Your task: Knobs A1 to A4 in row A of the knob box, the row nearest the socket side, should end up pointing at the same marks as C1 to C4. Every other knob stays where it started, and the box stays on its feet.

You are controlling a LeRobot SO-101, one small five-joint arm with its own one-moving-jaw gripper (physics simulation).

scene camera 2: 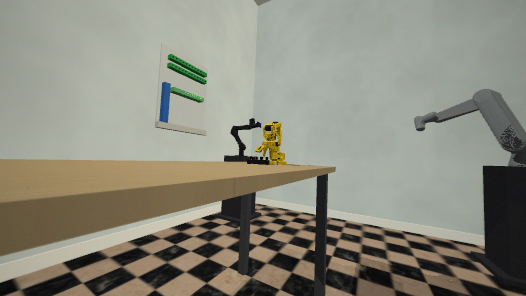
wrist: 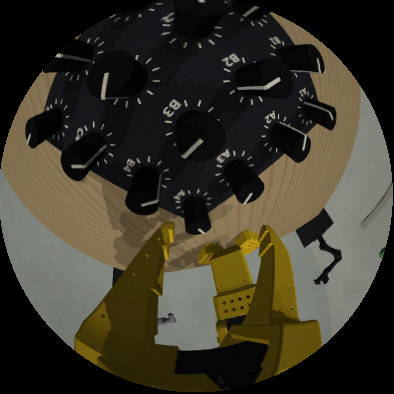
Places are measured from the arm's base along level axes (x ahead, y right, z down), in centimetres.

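Where they show: hand, its tool point: (scene camera 2: 270,158) (wrist: 173,229); arm's base, origin of its link: (wrist: 227,242).
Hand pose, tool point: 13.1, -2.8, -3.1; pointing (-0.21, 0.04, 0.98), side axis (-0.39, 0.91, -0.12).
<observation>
Things, the pixels of their top centre, and the offset from my tool point, as dx, dy, dz. Level surfaces: height alone.
- dark knob box, centre of its top: (wrist: 203,56) (scene camera 2: 259,156) +6.1, +3.3, -0.8
- wrist view knob A4, centre of its top: (wrist: 198,228) +0.7, +1.5, -0.7
- A2, centre of its top: (wrist: 303,149) +3.1, +6.3, -0.8
- A1, centre of its top: (wrist: 332,118) +4.4, +8.6, -0.8
- B3, centre of its top: (wrist: 200,140) +4.3, +2.6, -0.8
- B2, centre of its top: (wrist: 279,78) +5.5, +5.0, -0.8
- C-row knob, centre of its top: (wrist: 71,165) +5.4, -0.9, -0.7
- wooden table, height of its surface: dz +3.1
The dark knob box (wrist: 150,117) (scene camera 2: 258,161) stands on the table. In the wrist view knob A4 (wrist: 197,216) is at the near corner, A3 (wrist: 244,182) right of it, then A2 (wrist: 291,141) and A1 (wrist: 320,114) towards the right edge. Knobs B4 (wrist: 143,192), B3 (wrist: 200,136) and B2 (wrist: 264,81) stand behind them. A C-row knob (wrist: 84,156) is at the left; its label is partly hidden. My yellow gripper (wrist: 218,227) is open, with a V-shaped gap; its tips are apart on either side of A4, not touching it. In the scene view the gripper is too small to judge.
The wooden table (scene camera 2: 125,175) (wrist: 345,115) bears the box and my yellow arm (scene camera 2: 274,142). A black arm (scene camera 2: 237,137) (wrist: 330,250) stands beyond the table. A grey arm (scene camera 2: 457,110) stands at the right on a dark pedestal (scene camera 2: 505,215). A panel (scene camera 2: 187,112) hangs on the wall.
</observation>
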